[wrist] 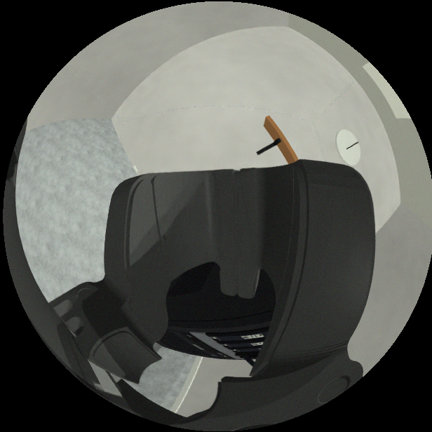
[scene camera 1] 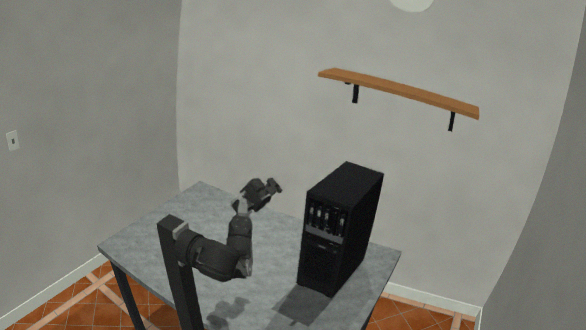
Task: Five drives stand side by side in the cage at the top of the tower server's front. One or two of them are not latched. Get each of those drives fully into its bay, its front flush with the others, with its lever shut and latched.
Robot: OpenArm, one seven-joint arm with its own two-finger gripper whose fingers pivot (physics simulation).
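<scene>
The black tower server (scene camera 1: 364,215) (wrist: 200,302) stands upright on the table. In the scene view, a row of drives (scene camera 1: 326,219) with light marks shows at the top of its front; the fourth place from the left looks darker. Lever positions and flushness are too small to tell. In the wrist view, part of the drives (wrist: 252,336) shows low behind the gripper; the rest is hidden. My gripper (scene camera 1: 278,186) (wrist: 244,235) is shut and empty, its fingertips together. It is raised above the table, left of the server's upper part and apart from it in the scene view.
The grey table (scene camera 1: 150,230) (wrist: 60,200) bears the server. The arm's dark post (scene camera 1: 181,290) stands at the table's near edge. A wooden shelf (scene camera 1: 400,90) (wrist: 290,154) is on the wall above and behind the server. A round white clock (scene camera 1: 411,4) (wrist: 347,145) hangs higher.
</scene>
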